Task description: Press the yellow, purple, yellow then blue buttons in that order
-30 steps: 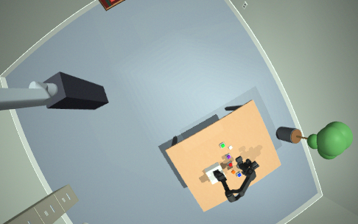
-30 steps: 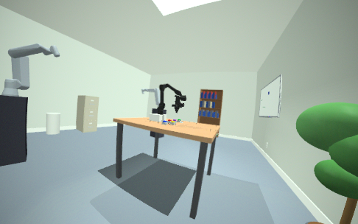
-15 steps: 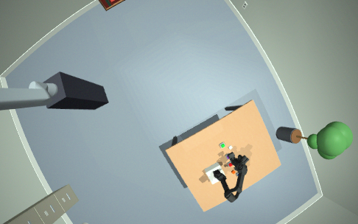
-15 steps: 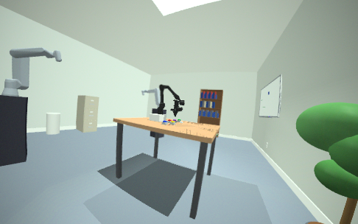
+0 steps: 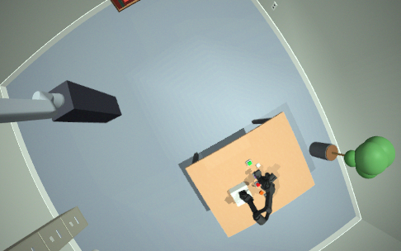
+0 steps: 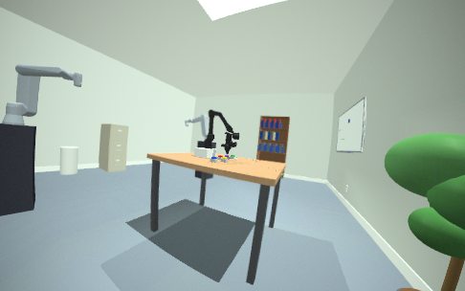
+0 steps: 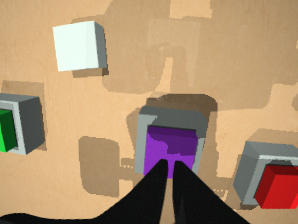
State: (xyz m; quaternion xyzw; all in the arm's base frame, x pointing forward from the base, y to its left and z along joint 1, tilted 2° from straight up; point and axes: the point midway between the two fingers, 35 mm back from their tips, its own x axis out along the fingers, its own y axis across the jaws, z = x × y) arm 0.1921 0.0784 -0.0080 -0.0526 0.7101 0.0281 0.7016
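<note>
The purple button lies 2 cm below my gripper tip. Round my gripper tip: red button: 9 cm to the right, 2 cm below, 1 cm behind; white block: 8 cm to the left, 6 cm ahead, 4 cm below; green button: 14 cm to the left, 2 cm below, 2 cm behind.
</note>
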